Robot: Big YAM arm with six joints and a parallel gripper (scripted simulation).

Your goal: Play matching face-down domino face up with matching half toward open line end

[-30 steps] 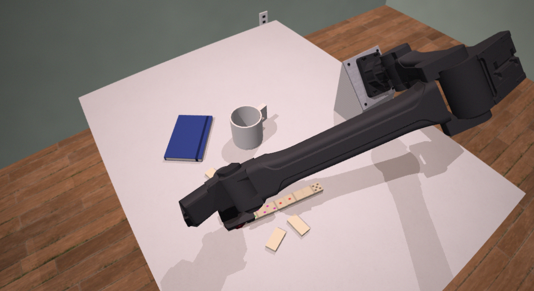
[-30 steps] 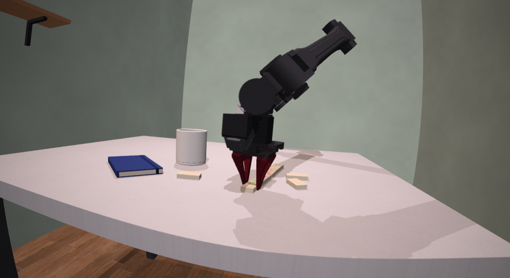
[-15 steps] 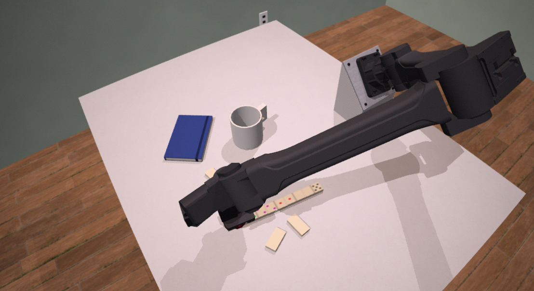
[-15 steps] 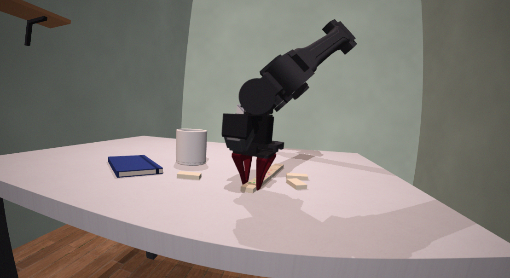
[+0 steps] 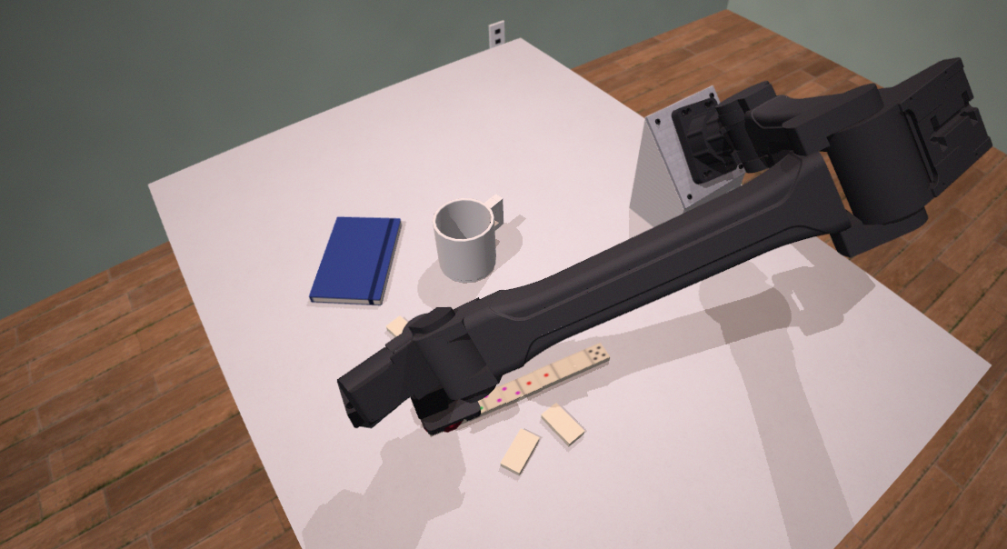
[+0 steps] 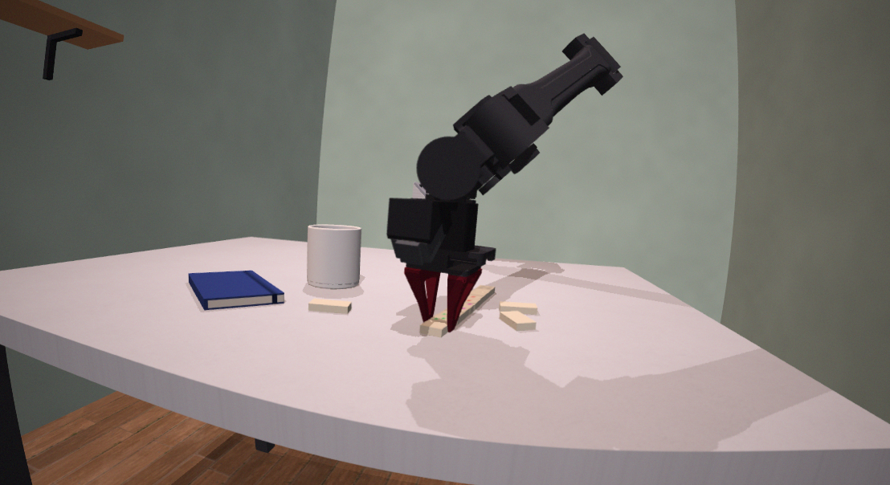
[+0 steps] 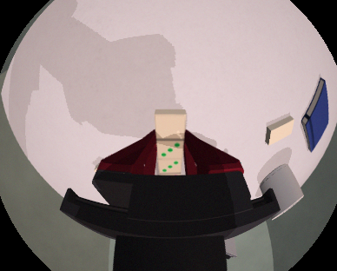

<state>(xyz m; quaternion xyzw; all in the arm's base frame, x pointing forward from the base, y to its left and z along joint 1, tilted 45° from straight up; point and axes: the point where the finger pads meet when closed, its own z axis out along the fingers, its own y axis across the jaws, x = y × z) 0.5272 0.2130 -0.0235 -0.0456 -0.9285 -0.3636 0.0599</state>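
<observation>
The domino is right at my hand. Round my hand: white mug: 160 mm behind, 230 mm to the right, 30 mm above; blue notebook: 10 mm behind, 320 mm to the right.
</observation>
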